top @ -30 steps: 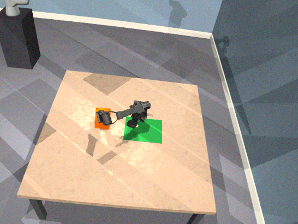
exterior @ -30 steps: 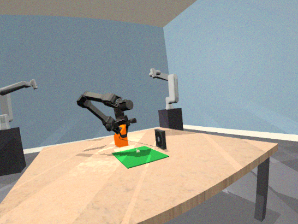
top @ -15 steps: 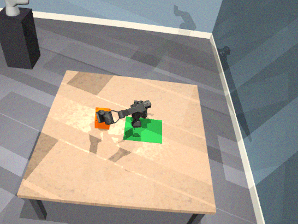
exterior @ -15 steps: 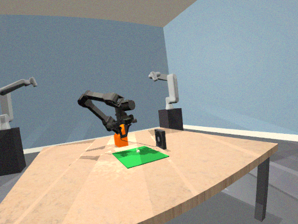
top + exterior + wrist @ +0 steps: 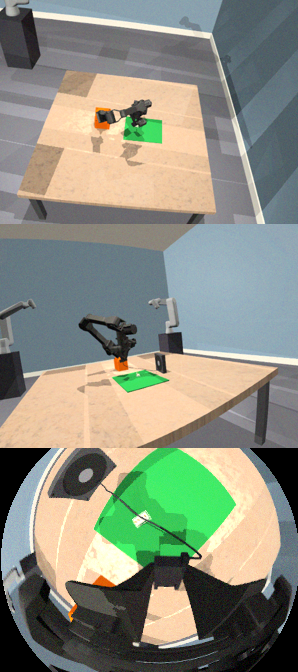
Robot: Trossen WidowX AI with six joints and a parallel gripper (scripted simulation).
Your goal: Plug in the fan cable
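The green board lies 70 mm ahead of my gripper tip, 40 mm to the left of it and 130 mm below it. Round my gripper tip: black fan (30 mm ahead, 220 mm to the left, 50 mm below); dark cable plug (10 mm behind, 10 mm to the right).
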